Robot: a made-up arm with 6 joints.
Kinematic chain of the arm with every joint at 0, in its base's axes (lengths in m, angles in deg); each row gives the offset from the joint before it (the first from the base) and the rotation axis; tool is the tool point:
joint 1: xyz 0 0 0.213 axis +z
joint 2: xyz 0 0.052 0 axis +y
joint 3: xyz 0 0 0.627 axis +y
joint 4: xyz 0 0 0.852 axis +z
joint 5: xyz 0 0 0 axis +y
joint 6: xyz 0 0 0.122 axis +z
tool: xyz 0 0 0
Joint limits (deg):
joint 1: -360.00..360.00
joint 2: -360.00..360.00
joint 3: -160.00..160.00
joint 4: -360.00..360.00
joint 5: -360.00..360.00
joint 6: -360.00..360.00
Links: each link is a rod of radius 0.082 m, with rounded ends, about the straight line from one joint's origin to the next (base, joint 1, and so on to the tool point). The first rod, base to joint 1, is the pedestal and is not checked.
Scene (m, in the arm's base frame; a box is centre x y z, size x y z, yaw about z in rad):
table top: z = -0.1
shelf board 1: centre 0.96 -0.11 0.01 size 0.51 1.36 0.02 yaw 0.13
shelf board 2: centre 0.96 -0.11 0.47 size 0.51 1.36 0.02 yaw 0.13
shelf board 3: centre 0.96 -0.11 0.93 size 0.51 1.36 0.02 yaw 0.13
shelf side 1: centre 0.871 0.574 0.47 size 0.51 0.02 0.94 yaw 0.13
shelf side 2: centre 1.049 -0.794 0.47 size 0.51 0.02 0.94 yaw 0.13
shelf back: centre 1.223 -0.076 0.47 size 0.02 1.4 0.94 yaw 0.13
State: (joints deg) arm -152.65 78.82 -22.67 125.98 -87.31 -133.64
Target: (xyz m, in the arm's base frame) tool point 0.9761 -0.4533 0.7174
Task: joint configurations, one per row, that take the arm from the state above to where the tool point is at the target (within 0.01 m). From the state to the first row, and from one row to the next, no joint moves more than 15 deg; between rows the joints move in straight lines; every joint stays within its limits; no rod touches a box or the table.
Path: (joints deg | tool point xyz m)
1: -165.04 67.24 -37.42 125.07 -87.64 -133.64 | -1.0414 -0.2288 1.1643
2: -177.42 55.66 -52.17 124.16 -87.97 -133.64 | -0.6397 0.0201 1.4173
3: -189.81 44.08 -66.92 123.25 -88.30 -133.64 | -0.1547 0.0775 1.4779
4: -202.20 32.51 -81.67 122.34 -88.64 -133.64 | 0.2666 -0.0537 1.3502
5: -214.58 20.93 -96.42 121.43 -88.97 -133.64 | 0.5129 -0.2903 1.0742
6: -226.97 9.35 -111.18 120.52 -89.30 -133.64 | 0.5480 -0.5092 0.7173
7: -220.48 -0.04 -101.20 121.29 -85.93 -133.64 | 0.6855 -0.5167 0.7342
8: -213.99 -9.44 -91.22 122.06 -82.56 -133.64 | 0.8305 -0.4990 0.7341
9: -207.50 -18.83 -81.24 122.83 -79.19 -133.64 | 0.9761 -0.4532 0.7174

